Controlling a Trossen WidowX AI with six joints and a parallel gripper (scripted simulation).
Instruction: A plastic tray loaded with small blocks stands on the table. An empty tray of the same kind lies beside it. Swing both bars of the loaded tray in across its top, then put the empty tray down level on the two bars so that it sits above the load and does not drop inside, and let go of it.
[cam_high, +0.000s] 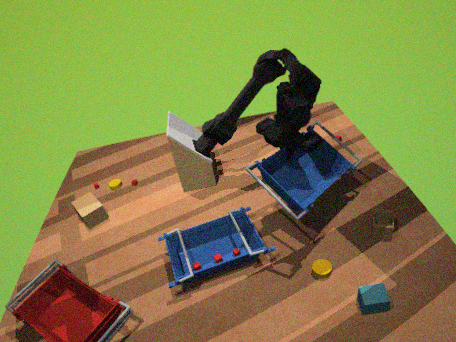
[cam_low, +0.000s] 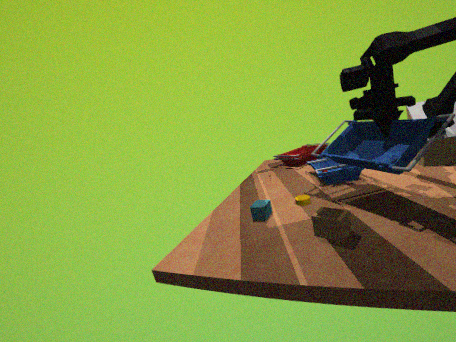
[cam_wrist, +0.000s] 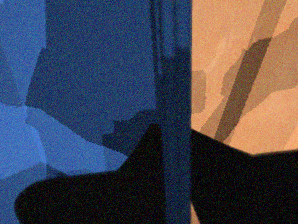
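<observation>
My gripper tip is now 60 mm short of the blue tray and 40 mm to the right of it. Also, from my gripper tip: brown box (220 mm ahead, 190 mm to the left, 160 mm below); tan block (230 mm behind, 660 mm to the right, 150 mm below); teal cube (410 mm ahead, 50 mm to the left, 150 mm below).
</observation>
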